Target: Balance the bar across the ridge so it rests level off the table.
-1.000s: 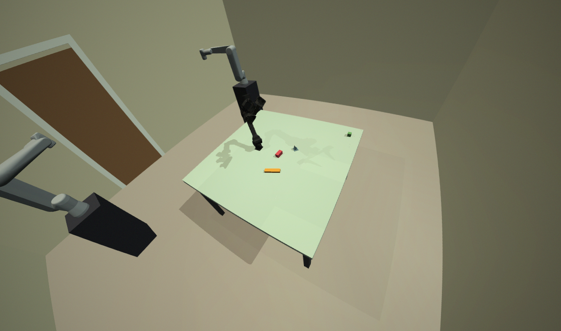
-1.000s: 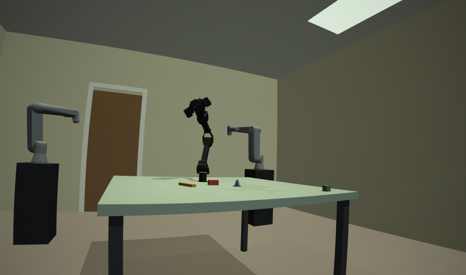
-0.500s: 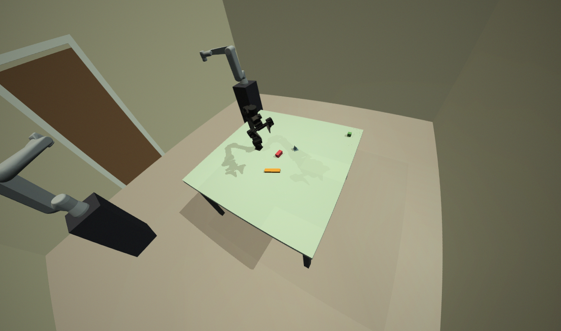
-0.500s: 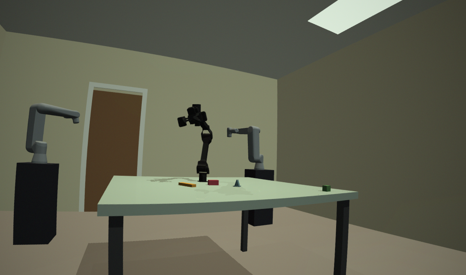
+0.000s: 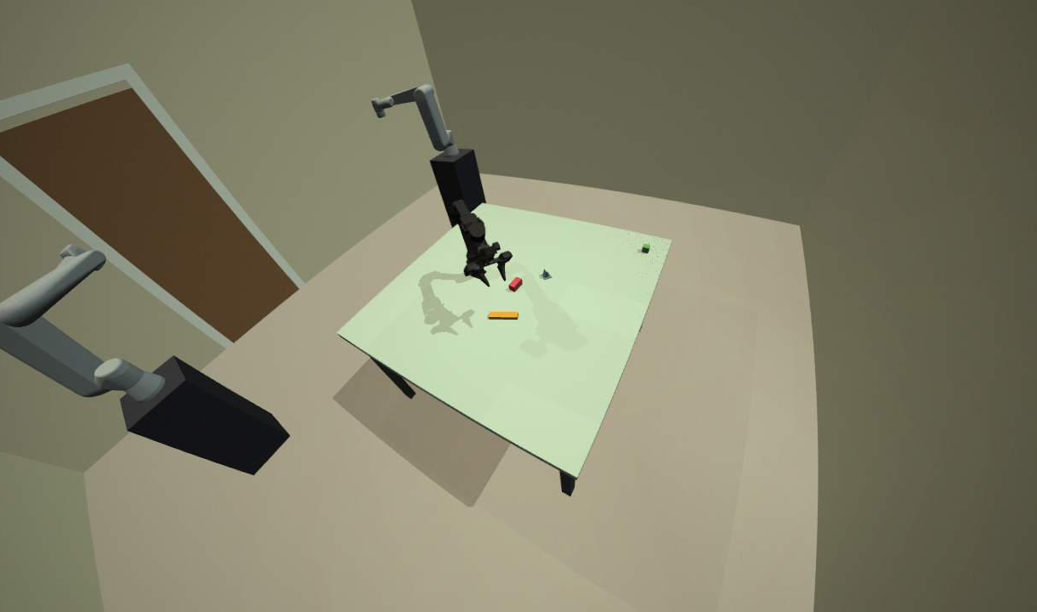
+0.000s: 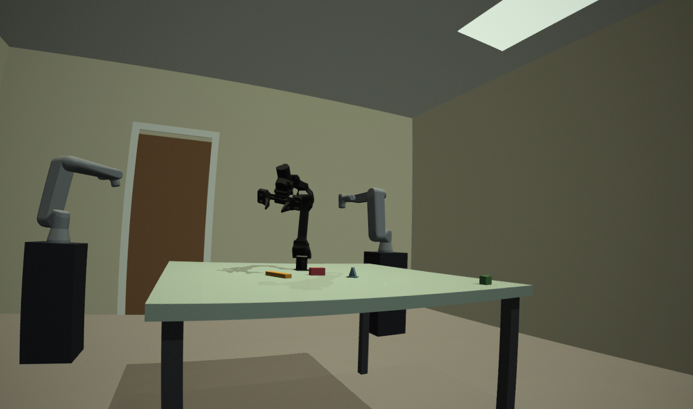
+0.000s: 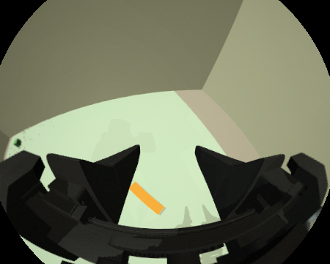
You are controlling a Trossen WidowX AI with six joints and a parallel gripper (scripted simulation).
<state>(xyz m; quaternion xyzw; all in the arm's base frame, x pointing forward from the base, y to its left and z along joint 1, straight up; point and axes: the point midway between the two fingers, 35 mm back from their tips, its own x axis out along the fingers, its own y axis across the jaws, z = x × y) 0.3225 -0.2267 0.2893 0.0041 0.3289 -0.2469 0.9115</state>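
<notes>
Now: the orange bar 260 mm below my gripper tip, 60 mm behind it and 50 mm to the left of it. From my gripper tip the other things lie so: red block (250 mm below, 240 mm to the left, 100 mm behind); then green cube (740 mm to the left, 390 mm ahead, 250 mm below).
</notes>
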